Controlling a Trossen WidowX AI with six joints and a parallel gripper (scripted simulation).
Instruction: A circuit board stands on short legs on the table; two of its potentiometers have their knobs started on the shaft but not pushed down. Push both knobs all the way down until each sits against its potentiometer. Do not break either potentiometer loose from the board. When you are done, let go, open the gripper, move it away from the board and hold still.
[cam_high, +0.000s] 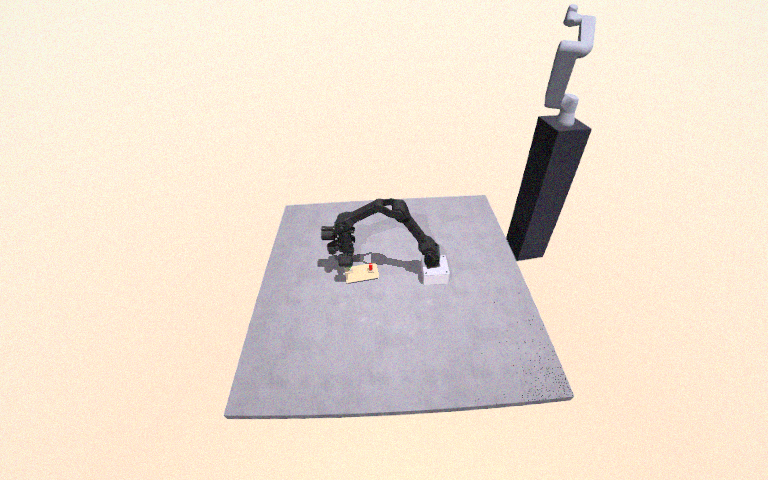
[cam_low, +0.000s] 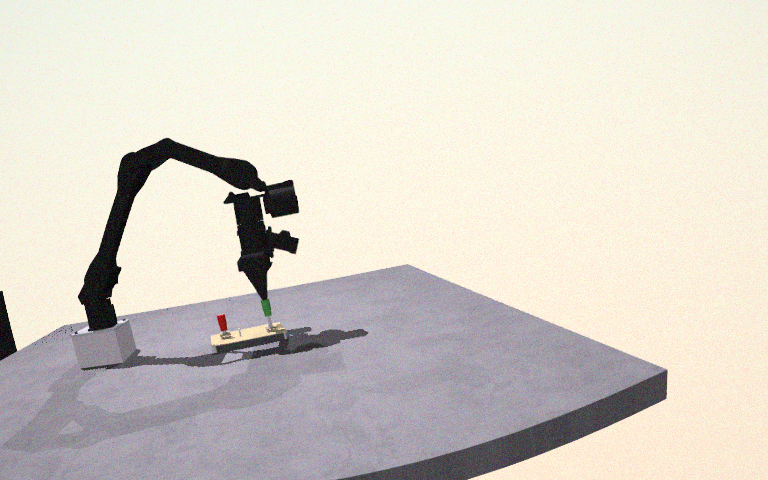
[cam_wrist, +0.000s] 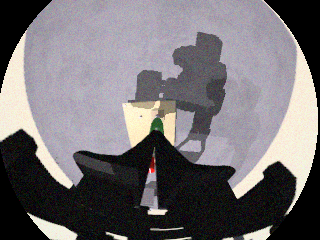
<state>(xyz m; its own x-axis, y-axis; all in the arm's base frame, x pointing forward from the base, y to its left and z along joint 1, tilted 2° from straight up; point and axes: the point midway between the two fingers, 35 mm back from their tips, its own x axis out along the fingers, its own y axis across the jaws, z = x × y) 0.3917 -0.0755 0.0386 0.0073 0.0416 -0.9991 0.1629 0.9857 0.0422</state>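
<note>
My gripper tip is now 1 cm above the green knob. From my gripper tip the other things lie so: red knob 10 cm behind, 2 cm to the left, 3 cm below.
</note>
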